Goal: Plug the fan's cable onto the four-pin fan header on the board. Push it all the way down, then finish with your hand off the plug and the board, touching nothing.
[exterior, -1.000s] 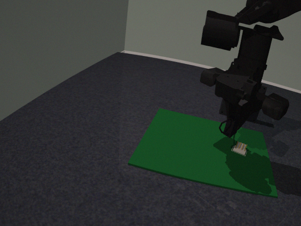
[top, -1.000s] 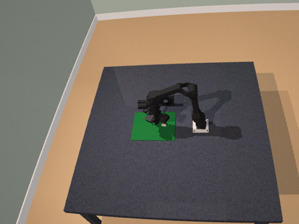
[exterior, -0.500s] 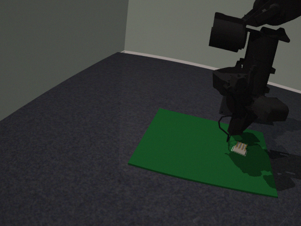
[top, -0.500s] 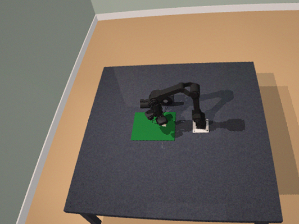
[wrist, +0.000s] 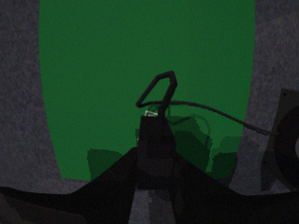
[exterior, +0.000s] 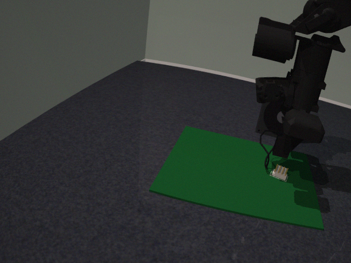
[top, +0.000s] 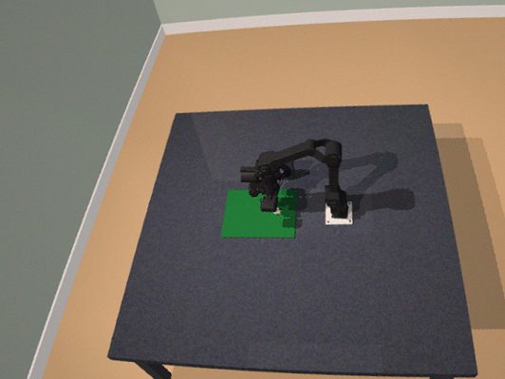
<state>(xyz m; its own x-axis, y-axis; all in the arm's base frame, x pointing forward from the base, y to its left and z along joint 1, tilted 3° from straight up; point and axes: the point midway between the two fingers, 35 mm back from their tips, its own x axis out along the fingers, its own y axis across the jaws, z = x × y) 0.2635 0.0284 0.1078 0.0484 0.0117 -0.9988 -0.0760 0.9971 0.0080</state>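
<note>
The white four-pin header lies 1 cm behind my gripper tip and 6 cm below it. Round my gripper tip: green board (6 cm ahead, 1 cm to the left, 8 cm below); then black fan (1 cm ahead, 18 cm to the right, 1 cm below); then black plug (1 cm ahead, 1 cm above).
</note>
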